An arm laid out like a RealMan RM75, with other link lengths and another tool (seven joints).
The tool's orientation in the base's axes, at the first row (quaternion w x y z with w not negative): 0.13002, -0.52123, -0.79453, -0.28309
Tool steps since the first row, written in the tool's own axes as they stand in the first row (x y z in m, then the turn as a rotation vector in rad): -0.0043, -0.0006, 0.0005, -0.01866, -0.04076, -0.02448; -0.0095, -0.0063, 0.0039, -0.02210, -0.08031, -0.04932; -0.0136, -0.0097, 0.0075, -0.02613, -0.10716, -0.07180; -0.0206, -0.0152, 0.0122, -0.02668, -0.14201, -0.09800
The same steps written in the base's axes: 0.0013, -0.0031, -0.0027, -0.03104, -0.04049, -0.00244; -0.0013, -0.0068, -0.0099, -0.06745, -0.06935, 0.00342; -0.0023, -0.0087, -0.0159, -0.09195, -0.09351, 0.01107; -0.0039, -0.0129, -0.0249, -0.12547, -0.11959, 0.02096
